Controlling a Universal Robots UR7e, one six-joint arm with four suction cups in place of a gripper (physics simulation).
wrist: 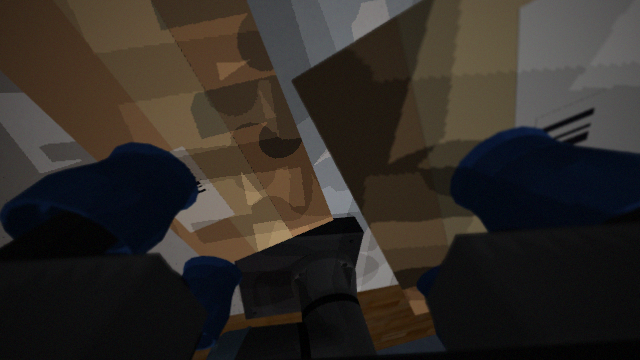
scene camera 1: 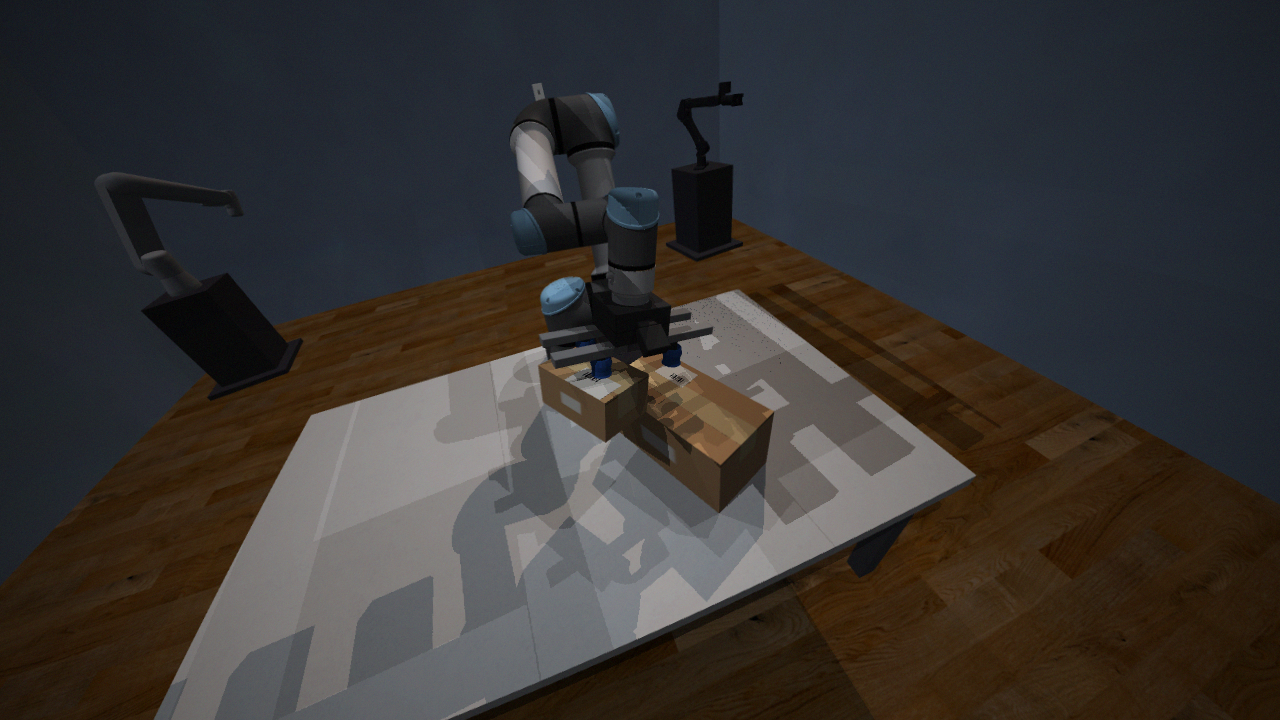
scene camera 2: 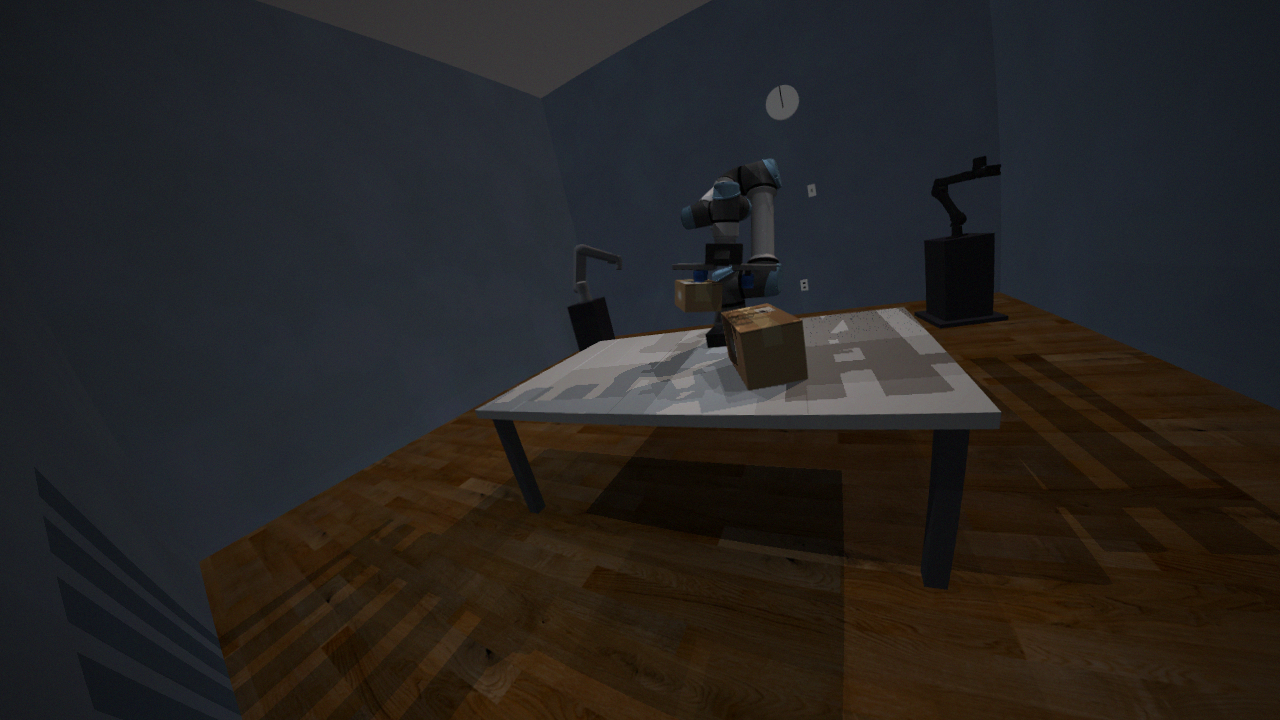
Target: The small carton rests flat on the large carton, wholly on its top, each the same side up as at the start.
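Where they show: hand, its tool point: [wrist: 319, 228] [scene camera 1: 628, 361] [scene camera 2: 723, 285]; arm's base, origin of its link: [wrist: 322, 273].
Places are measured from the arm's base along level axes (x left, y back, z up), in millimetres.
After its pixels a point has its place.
The gripper [scene camera 1: 637, 358] {x 25, y -340, z 201 mm} [scene camera 2: 724, 276] {x 25, y -340, z 201 mm} [wrist: 325, 172] has four blue suction cups. Its cups on one side are on the labelled top of the small carton [scene camera 1: 580, 411] {x -97, y -401, z 194 mm} [scene camera 2: 696, 297] {x -44, y -441, z 193 mm} [wrist: 470, 95] {x -20, y -402, z 226 mm}, which hangs level in the air, label up. The cups on the other side hold no carton and hang over the back part of the large carton [scene camera 1: 742, 461] {x 130, y -542, z 46 mm} [scene camera 2: 768, 351] {x 129, y -542, z 42 mm} [wrist: 210, 120] {x 89, y -386, z 104 mm}. The large carton stands on the table, its label up. In the wrist view a strip of table shows between the two cartons, with the small one beside the large one.
The white table [scene camera 1: 358, 537] {x -594, y -214, z -52 mm} [scene camera 2: 742, 418] {x 56, y -690, z -61 mm} bears the large carton. The arm's base stands at the table's back. A grey arm on a dark pedestal [scene camera 1: 219, 331] [scene camera 2: 590, 324] stands on the floor at the left, and a black arm on a pedestal [scene camera 1: 702, 205] [scene camera 2: 959, 277] at the back right.
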